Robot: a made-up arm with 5 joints.
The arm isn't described. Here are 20 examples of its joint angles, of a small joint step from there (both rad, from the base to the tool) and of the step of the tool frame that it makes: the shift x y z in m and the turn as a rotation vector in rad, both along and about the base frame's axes.
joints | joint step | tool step
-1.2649 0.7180 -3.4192 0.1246 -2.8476 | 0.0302 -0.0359 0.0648 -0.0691 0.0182 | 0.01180 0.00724 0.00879 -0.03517 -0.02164 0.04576
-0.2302 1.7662 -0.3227 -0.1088 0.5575 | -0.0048 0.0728 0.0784 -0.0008 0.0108 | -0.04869 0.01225 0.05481 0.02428 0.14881 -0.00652
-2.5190 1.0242 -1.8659 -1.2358 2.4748 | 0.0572 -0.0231 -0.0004 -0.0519 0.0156 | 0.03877 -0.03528 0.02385 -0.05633 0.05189 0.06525
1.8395 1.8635 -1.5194 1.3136 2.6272 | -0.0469 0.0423 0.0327 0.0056 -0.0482 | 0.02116 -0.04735 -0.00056 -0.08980 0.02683 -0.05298
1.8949 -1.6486 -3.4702 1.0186 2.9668 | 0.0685 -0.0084 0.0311 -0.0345 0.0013 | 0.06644 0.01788 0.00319 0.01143 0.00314 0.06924
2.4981 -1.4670 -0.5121 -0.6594 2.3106 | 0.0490 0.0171 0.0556 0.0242 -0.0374 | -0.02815 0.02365 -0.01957 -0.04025 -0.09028 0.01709
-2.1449 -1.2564 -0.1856 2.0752 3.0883 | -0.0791 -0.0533 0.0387 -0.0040 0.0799 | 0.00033 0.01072 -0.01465 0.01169 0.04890 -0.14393
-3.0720 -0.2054 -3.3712 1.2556 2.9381 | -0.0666 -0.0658 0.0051 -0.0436 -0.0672 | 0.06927 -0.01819 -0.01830 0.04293 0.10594 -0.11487
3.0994 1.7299 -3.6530 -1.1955 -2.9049 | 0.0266 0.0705 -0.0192 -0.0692 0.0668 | 0.00087 -0.01967 -0.05256 -0.00042 0.01792 0.09339
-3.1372 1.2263 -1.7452 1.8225 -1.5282 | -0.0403 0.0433 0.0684 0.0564 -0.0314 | 0.05859 0.02540 -0.03617 -0.03356 -0.16759 -0.03448
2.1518 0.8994 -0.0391 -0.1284 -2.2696 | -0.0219 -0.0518 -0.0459 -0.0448 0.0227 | -0.02411 0.04308 -0.00512 0.12749 0.06517 -0.03980
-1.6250 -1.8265 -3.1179 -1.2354 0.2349 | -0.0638 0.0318 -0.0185 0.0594 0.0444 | 0.05262 0.00877 0.01460 0.07298 -0.00009 -0.10775
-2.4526 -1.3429 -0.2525 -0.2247 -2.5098 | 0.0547 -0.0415 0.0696 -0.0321 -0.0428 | 0.00844 -0.00254 -0.03023 0.02864 0.03024 0.04405
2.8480 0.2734 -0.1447 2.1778 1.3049 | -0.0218 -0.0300 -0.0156 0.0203 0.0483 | -0.00796 0.00473 0.00451 0.04213 0.01327 0.01016
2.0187 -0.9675 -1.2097 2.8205 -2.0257 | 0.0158 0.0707 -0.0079 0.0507 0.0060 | -0.01242 0.02468 0.00158 -0.10021 -0.05343 0.01119
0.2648 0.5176 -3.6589 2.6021 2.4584 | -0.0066 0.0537 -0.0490 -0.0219 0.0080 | 0.02129 0.00332 -0.01343 0.00847 -0.01554 -0.01343
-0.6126 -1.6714 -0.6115 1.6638 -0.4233 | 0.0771 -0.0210 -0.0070 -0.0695 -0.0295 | -0.00789 0.00261 0.01292 -0.06832 -0.07197 0.10021
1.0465 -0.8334 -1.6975 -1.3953 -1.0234 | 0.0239 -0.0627 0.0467 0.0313 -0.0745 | -0.00880 -0.02849 -0.01281 0.01228 0.05302 -0.02923
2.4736 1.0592 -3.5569 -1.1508 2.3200 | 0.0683 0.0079 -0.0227 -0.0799 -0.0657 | -0.01112 -0.03262 -0.01439 0.02819 0.09675 0.01236
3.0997 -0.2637 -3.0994 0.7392 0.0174 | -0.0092 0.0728 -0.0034 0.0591 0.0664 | -0.08359 0.00185 0.01620 -0.04245 -0.12661 0.04632
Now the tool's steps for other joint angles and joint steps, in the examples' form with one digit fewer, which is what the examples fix.
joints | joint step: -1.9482 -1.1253 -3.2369 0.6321 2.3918 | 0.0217 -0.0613 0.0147 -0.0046 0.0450
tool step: -0.0129 0.0269 -0.0529 -0.0385 0.0426 0.0585
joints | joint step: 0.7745 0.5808 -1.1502 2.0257 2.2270 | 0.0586 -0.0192 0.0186 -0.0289 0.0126
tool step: -0.0251 0.0201 0.0030 0.0126 -0.0295 0.0570
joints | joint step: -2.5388 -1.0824 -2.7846 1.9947 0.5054 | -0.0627 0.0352 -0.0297 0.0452 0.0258
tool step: 0.0067 -0.0440 0.0099 0.0065 -0.0561 -0.0556
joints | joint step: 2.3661 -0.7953 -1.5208 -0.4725 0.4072 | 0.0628 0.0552 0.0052 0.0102 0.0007
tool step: -0.0399 0.0377 -0.0002 -0.0480 -0.0518 0.0634
